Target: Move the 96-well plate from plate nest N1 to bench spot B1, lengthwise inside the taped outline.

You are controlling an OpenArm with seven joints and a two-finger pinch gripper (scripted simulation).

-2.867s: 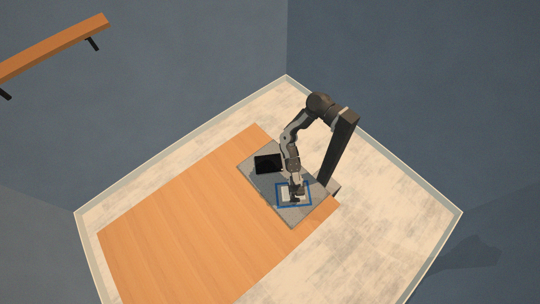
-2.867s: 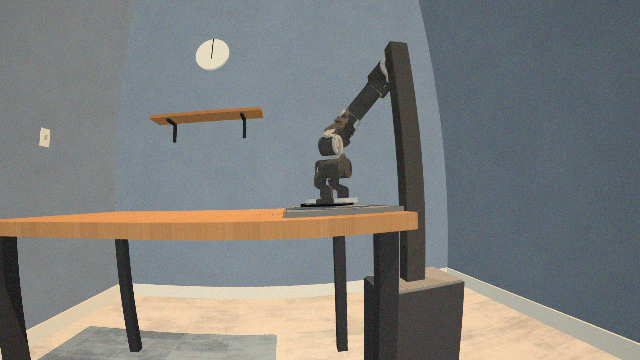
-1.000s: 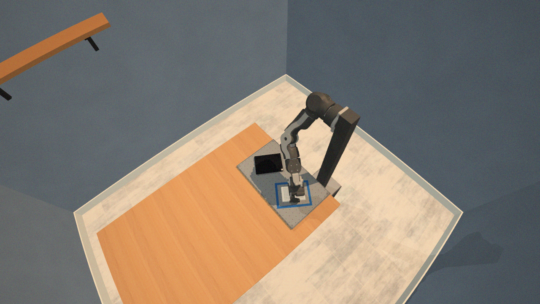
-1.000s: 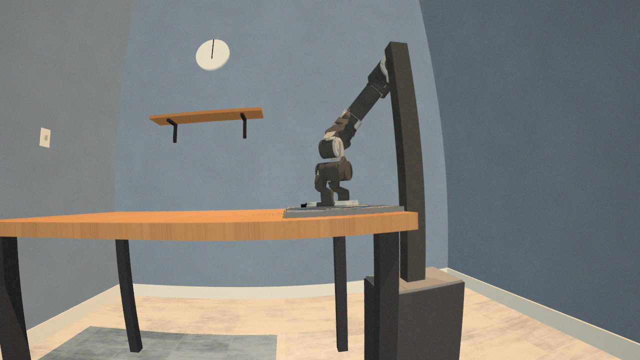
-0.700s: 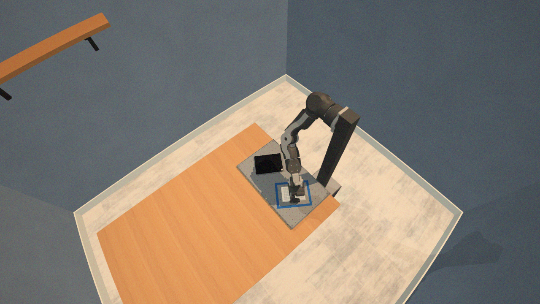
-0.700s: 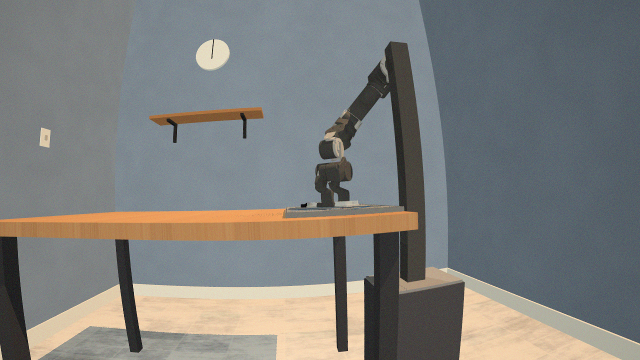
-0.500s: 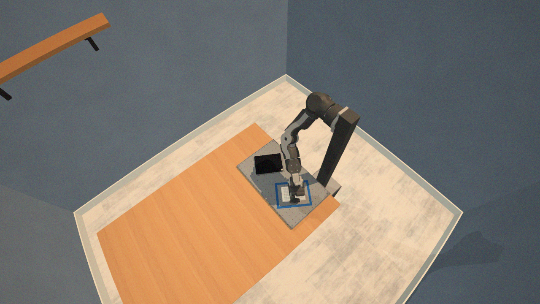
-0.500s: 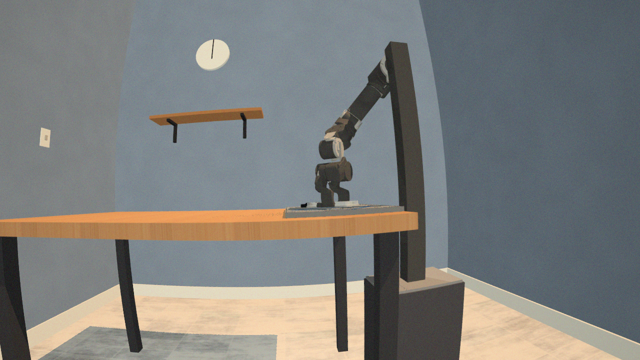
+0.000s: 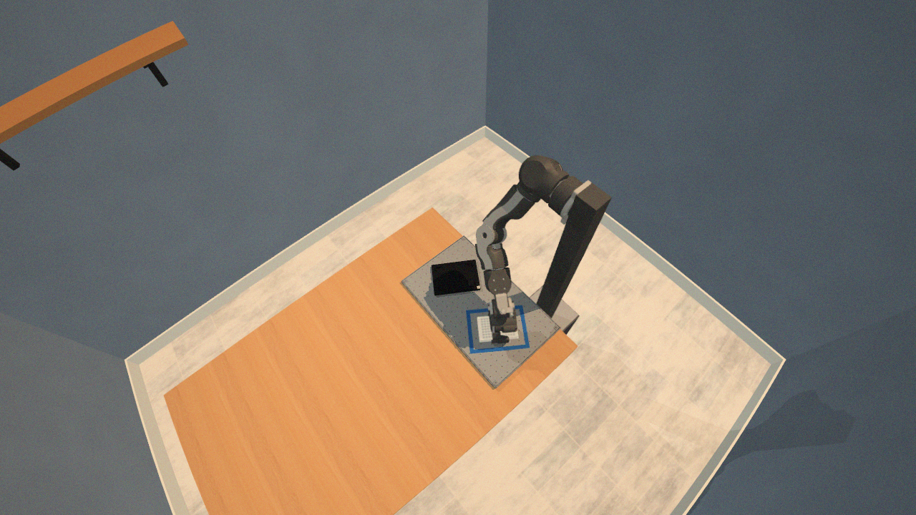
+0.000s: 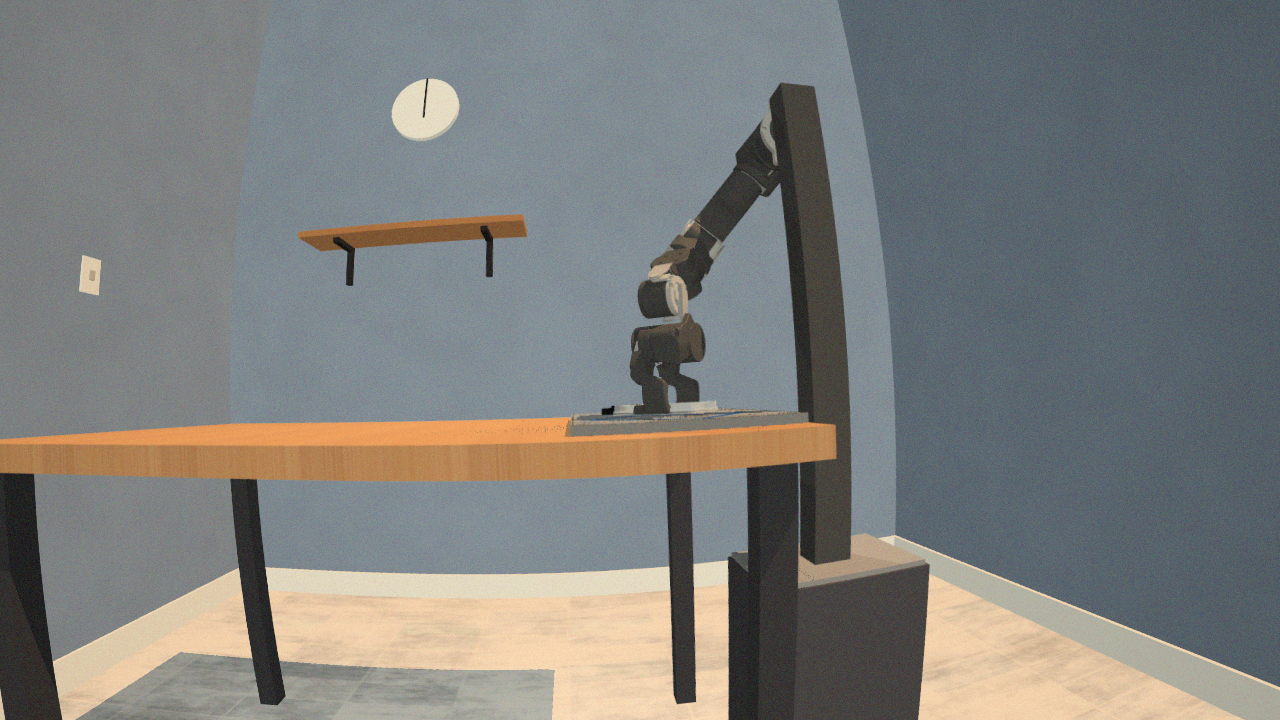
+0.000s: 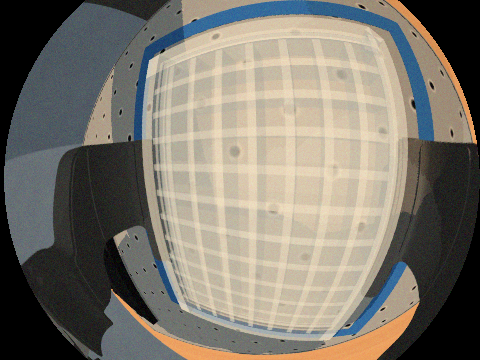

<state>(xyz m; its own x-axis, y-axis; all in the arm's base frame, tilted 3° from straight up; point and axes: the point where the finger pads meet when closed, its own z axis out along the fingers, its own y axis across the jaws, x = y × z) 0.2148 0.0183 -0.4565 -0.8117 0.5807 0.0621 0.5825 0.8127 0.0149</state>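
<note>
Now: the 96-well plate right at my hand. Round my hand: black plate nest: 24 cm to the right, 2 cm behind.
</note>
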